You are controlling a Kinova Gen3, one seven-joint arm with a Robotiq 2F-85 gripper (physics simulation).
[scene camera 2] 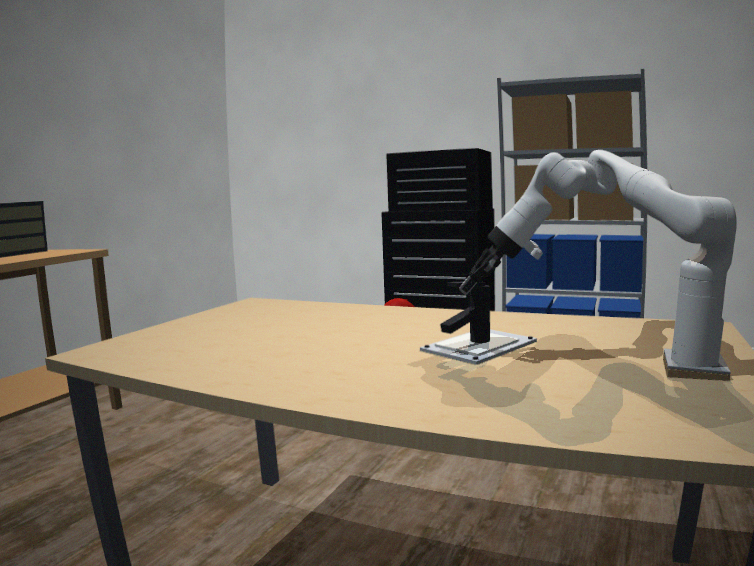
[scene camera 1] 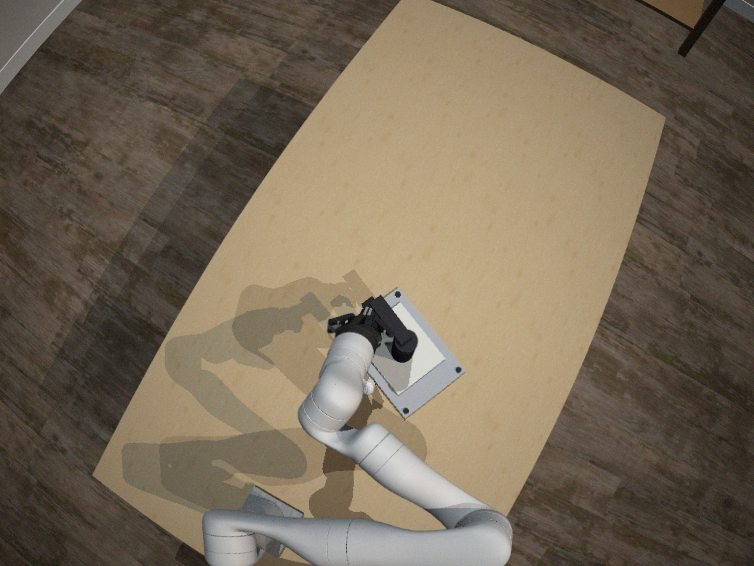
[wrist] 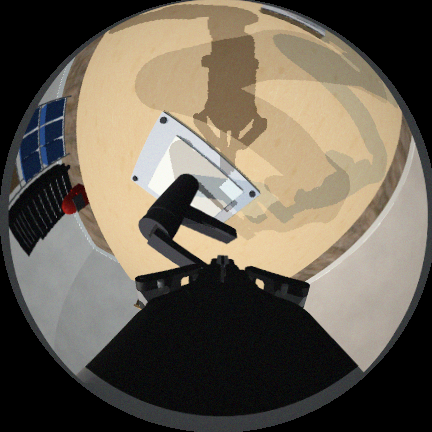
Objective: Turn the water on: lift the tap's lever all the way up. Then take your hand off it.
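Where they show: gripper, fingertip midpoint: [scene camera 2: 462,291] [scene camera 1: 369,311] [wrist: 221,261]; arm's base, link origin: [scene camera 2: 693,359].
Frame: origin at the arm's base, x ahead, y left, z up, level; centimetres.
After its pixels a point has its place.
Observation:
The black tap [scene camera 1: 403,346] @[x 46.4, y -10.4, z 12.4 cm] [scene camera 2: 479,319] @[x 47.3, y -8.0, z 4.9 cm] [wrist: 172,205] @[x 45.5, y -9.3, z 9.1 cm] stands upright on a grey plate [scene camera 1: 431,392] @[x 42.3, y -20.0, z -1.4 cm] [scene camera 2: 428,349] @[x 58.1, y -2.3, z -1.5 cm] [wrist: 150,145] @[x 41.4, y -19.0, z -1.4 cm]. Its spout [scene camera 2: 456,321] @[x 51.0, y -0.8, z 5.9 cm] [wrist: 212,227] @[x 50.0, y -3.4, z 6.6 cm] slopes down and outward. Its lever [scene camera 1: 392,322] @[x 49.5, y -6.5, z 13.8 cm] [wrist: 172,250] @[x 48.1, y -7.5, z 13.7 cm] reaches out from the top, above the spout; its far end is hidden by my fingers in the wrist view. My gripper [scene camera 1: 367,304] @[x 49.8, y -1.4, z 12.5 cm] [scene camera 2: 465,288] @[x 49.8, y -1.4, z 12.5 cm] [wrist: 221,261] @[x 49.8, y -1.4, z 12.5 cm] is shut and empty, its tips beside the lever's outer end. I cannot tell whether they touch it. In scene camera 2 the lever is hard to make out against the dark cabinet.
The wooden table [scene camera 1: 487,182] @[x 94.8, y -11.8, z -2.2 cm] [scene camera 2: 243,353] @[x 100.7, y 11.0, z -2.2 cm] carries the plate and my arm's base [scene camera 2: 697,365] @[x -0.1, y 4.6, z 0.3 cm]. Behind the table stand a black drawer cabinet [scene camera 2: 426,243], a shelf rack [scene camera 2: 643,121] and a red object [scene camera 2: 398,302]. A side bench [scene camera 2: 73,255] is at the left.

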